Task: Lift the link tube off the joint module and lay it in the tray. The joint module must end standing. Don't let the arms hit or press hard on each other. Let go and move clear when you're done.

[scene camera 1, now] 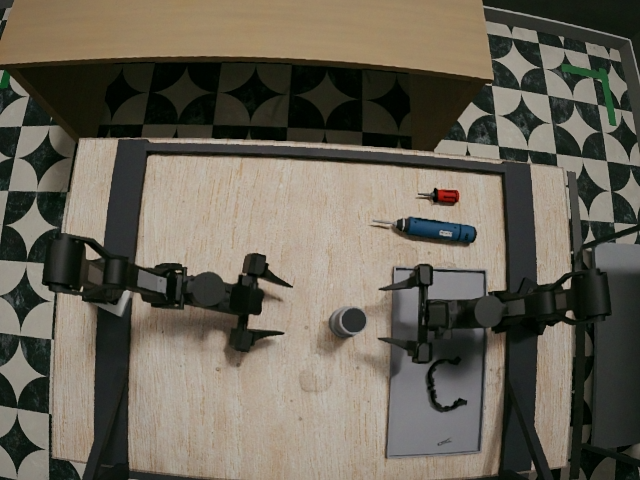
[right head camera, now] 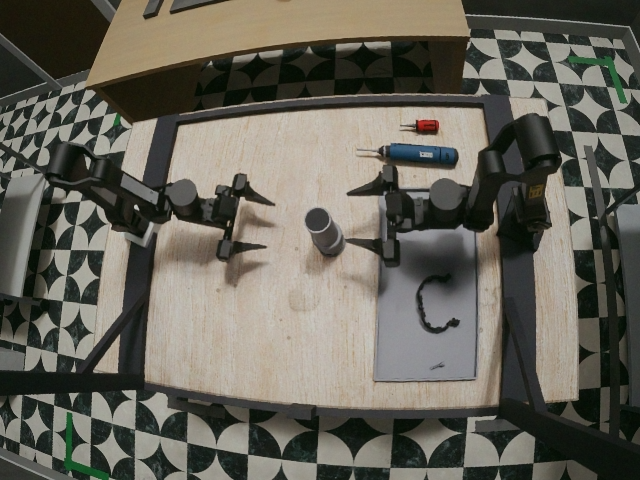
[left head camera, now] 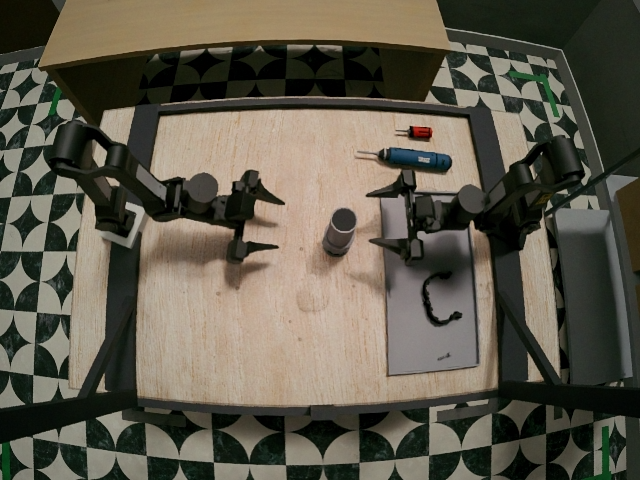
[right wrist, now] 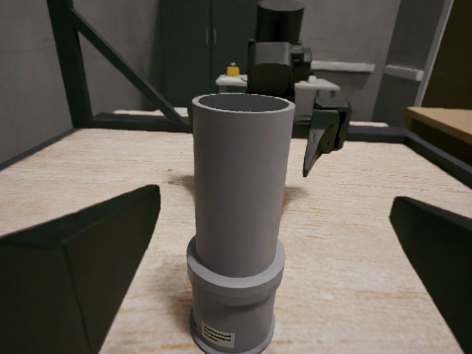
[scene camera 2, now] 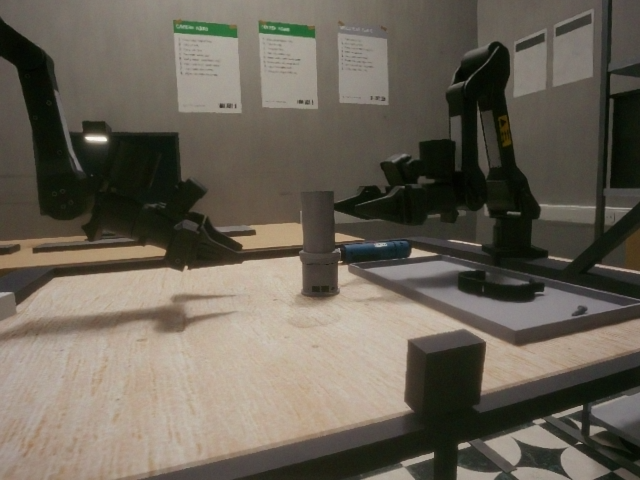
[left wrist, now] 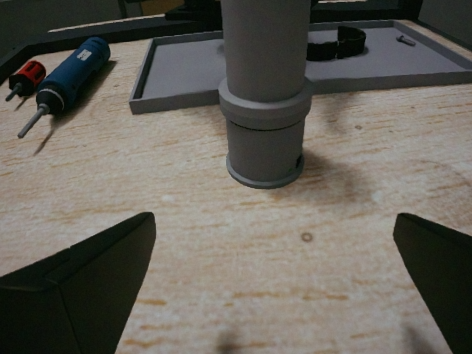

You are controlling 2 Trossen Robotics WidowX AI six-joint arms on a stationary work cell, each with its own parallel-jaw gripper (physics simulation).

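Where they show: left gripper, fingertip midpoint: (scene camera 1: 288, 310) (right head camera: 271, 226) (left head camera: 281, 225) (scene camera 2: 242, 253) (left wrist: 276, 224); right gripper, fingertip midpoint: (scene camera 1: 377, 313) (right head camera: 346, 216) (left head camera: 367, 217) (right wrist: 275, 201) (scene camera 2: 343, 207); left arm's base at its link origin: (right head camera: 139, 223) (left head camera: 121, 221); right arm's base at its link origin: (right head camera: 525, 221) (left head camera: 512, 223) (scene camera 2: 512, 247) (left wrist: 200, 6).
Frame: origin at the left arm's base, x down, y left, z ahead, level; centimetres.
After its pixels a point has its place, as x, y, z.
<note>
The grey link tube (left head camera: 341, 236) @(-10.5, 9.5, 49.8) (right head camera: 325, 235) @(-10.3, 10.2, 51.2) (scene camera 2: 317, 222) @(-8.2, 9.5, 49.2) (left wrist: 265, 50) @(-6.7, 11.7, 46.8) (right wrist: 240, 190) @(-9.1, 12.9, 51.7) stands upright on the grey joint module (scene camera 2: 320, 276) @(0.0, 9.1, 49.4) (left wrist: 265, 145) @(-0.6, 11.6, 46.5) (right wrist: 232, 320) @(-0.5, 12.9, 52.1), which stands on the table. My left gripper (left head camera: 281, 225) @(-3.7, 10.0, 37.6) (right head camera: 270, 225) @(-3.7, 10.0, 37.6) (scene camera 1: 287, 310) @(-3.7, 10.0, 37.6) (left wrist: 276, 224) @(-3.7, 10.0, 37.6) is open and empty, left of the tube and apart from it. My right gripper (left head camera: 368, 218) @(-10.0, 14.9, 53.5) (right head camera: 346, 217) @(-10.0, 14.9, 53.5) (scene camera 1: 379, 314) @(-10.0, 14.9, 53.5) (right wrist: 275, 201) @(-10.0, 14.9, 53.5) is open and empty, right of the tube at the height of its upper part. The grey tray (left head camera: 408, 351) @(2.8, -6.5, 71.6) (right head camera: 403, 356) @(2.8, -5.9, 72.6) (scene camera 1: 408, 434) @(2.8, -6.3, 71.6) (left wrist: 180, 70) @(2.8, 25.5, 66.0) lies at the right, partly beneath the right gripper.
A black curved band (left head camera: 425, 297) @(1.7, 6.0, 71.7) (left wrist: 351, 42) @(0.9, 3.6, 73.0) and a small screw (left head camera: 444, 356) @(2.2, -5.6, 80.1) (scene camera 2: 579, 310) @(2.2, -5.8, 80.2) lie in the tray. A blue power screwdriver (left head camera: 408, 158) @(-0.4, 36.3, 59.6) (scene camera 1: 439, 230) @(-0.8, 37.4, 61.8) and a red screwdriver (left head camera: 422, 132) @(0.6, 45.8, 61.7) (scene camera 1: 447, 195) @(0.3, 46.2, 61.4) lie behind it. A dark frame (scene camera 1: 310, 155) @(1.3, 43.3, 29.8) borders the table.
</note>
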